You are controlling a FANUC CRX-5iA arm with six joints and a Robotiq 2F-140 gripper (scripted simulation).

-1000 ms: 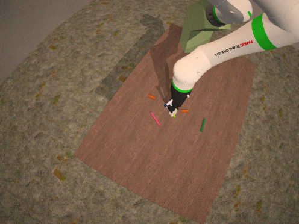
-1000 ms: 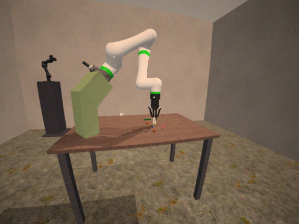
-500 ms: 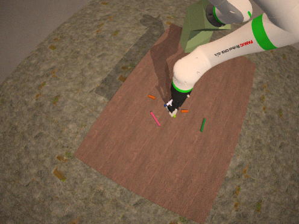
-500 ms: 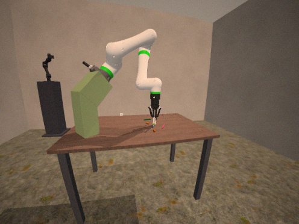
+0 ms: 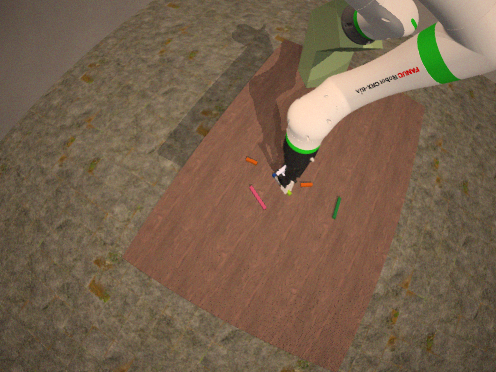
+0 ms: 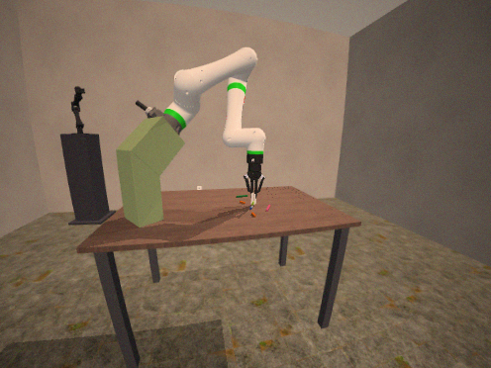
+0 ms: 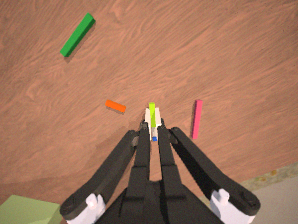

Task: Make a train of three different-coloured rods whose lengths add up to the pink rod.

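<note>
The grey rod lies 20 mm behind my hand, 40 mm to the right of it and 40 mm below it. Also, from my hand: blue rod (30 mm behind, 60 mm to the right, 40 mm below); lime rod (30 mm below); pink rod (70 mm ahead, 60 mm to the right, 40 mm below).
</note>
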